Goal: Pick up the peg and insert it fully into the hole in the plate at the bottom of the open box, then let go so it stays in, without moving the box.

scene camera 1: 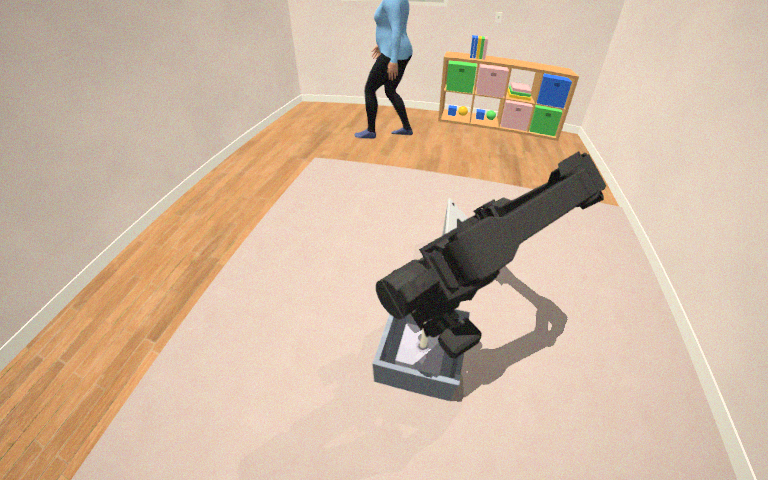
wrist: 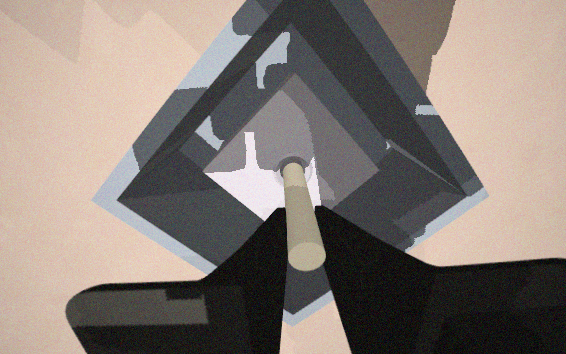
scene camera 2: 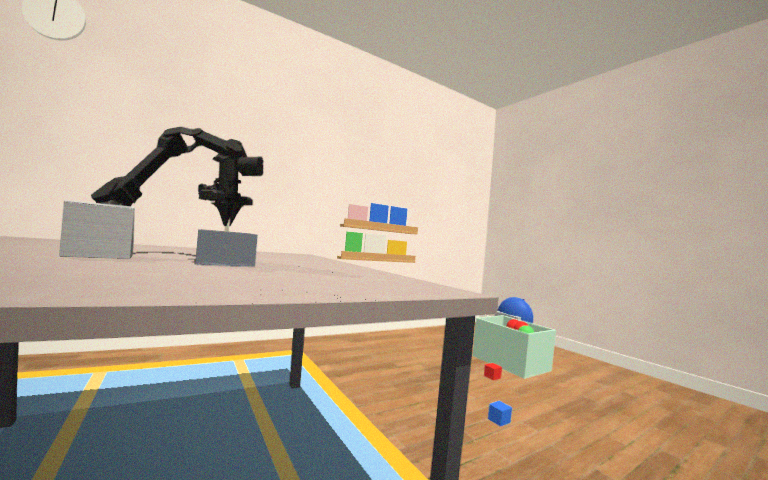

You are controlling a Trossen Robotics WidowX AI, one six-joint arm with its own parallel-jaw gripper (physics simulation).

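Pixels of known places: gripper, between the fingertips: (scene camera 1: 425, 332) (wrist: 300, 215) (scene camera 2: 227, 226); arm's base, origin of its link: (scene camera 2: 106, 221).
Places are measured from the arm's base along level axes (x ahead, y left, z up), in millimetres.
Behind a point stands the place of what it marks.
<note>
The cream peg (scene camera 1: 423, 339) {x 313, y -82, z -1 mm} (scene camera 2: 227, 227) {x 306, y -87, z 12 mm} (wrist: 301, 215) {x 301, y -76, z 27 mm} is held roughly upright between the fingers. My gripper (scene camera 2: 227, 224) {x 306, y -81, z 16 mm} (wrist: 300, 215) {x 306, y -81, z 16 mm} is shut on it, above the open box. In the wrist view the peg's lower end overlaps the near part of the dark round hole (wrist: 291, 161) in the pale plate (wrist: 240, 185) {x 284, y -113, z -41 mm} (scene camera 1: 406, 348) {x 317, y -112, z -41 mm}; how deep the tip sits cannot be told. The blue-grey open box (scene camera 1: 416, 380) {x 387, y -86, z -26 mm} (scene camera 2: 226, 247) {x 293, y -159, z -45 mm} (wrist: 175, 250) {x 271, y -154, z -1 mm} stands on the table. In scene camera 1 the arm hides the box's far part and the fingertips.
The table top (scene camera 1: 283, 316) {x 260, y -418, z -99 mm} (scene camera 2: 141, 283) {x 91, y -478, z -99 mm} carries the box and a grey arm base block (scene camera 2: 96, 229) {x -16, y -51, z -23 mm}. The box walls rise on all sides around the plate, below the fingers. A person (scene camera 1: 391, 50) stands beyond the table, near a shelf unit (scene camera 1: 509, 61).
</note>
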